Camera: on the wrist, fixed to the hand. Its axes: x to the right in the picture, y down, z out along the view.
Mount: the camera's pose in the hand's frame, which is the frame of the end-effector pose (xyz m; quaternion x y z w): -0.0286 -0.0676 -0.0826 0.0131 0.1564 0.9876 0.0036
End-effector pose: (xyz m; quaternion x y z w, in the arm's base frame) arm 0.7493 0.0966 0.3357 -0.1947 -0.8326 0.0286 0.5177
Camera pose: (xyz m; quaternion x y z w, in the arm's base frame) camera 0.8126 0.0114 0.3664 -0.8207 0.2706 0.4918 0.1064
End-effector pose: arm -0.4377 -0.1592 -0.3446 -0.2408 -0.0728 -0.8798 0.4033
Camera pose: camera -0.5022 -0.1216 -0.4261 0.0701 0.2891 0.3584 0.8849
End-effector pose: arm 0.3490 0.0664 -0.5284 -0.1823 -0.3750 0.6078 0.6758
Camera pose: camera 0.4560 0.0431 -0.5430 0.4572 -0.2923 -0.6460 0.5368
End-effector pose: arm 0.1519 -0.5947 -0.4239 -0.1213 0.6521 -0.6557 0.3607
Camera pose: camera 0.0989 -0.5207 -0.3612 0.7509 0.1700 0.3264 0.5485
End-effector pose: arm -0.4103 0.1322 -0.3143 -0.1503 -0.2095 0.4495 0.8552
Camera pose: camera -0.3363 0.0655 -0.3622 0.2666 -0.2873 -0.8255 0.4061
